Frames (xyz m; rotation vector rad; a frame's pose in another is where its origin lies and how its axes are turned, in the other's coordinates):
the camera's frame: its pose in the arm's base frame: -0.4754 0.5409 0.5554 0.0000 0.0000 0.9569
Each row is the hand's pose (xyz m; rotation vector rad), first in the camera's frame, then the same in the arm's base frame.
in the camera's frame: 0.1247 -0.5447 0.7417 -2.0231 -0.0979 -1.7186
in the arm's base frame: 0.0417 0.3291 1.2971 -1.5457 -0.8990 -1.0796
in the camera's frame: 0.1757 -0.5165 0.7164 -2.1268 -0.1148 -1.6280
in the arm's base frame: 0.0480 0.3870 1.2718 -1.6296 -0.9600 -1.0263
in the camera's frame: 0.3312 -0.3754 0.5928 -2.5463 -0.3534 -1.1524
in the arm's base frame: 0.0222 0.5954 1.1482 -1.9227 -1.3621 -0.7431
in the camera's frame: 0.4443 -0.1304 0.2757 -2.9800 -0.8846 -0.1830
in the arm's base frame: -0.1129 0.8290 0.8311 -2.2029 -2.1234 -0.1404
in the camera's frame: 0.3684 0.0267 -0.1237 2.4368 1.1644 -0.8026
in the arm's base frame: -0.2850 0.8574 0.4317 1.5338 2.0320 -0.4717
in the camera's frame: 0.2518 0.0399 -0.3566 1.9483 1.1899 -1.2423
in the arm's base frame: -0.3630 0.7697 0.1988 1.0831 1.7904 -0.7058
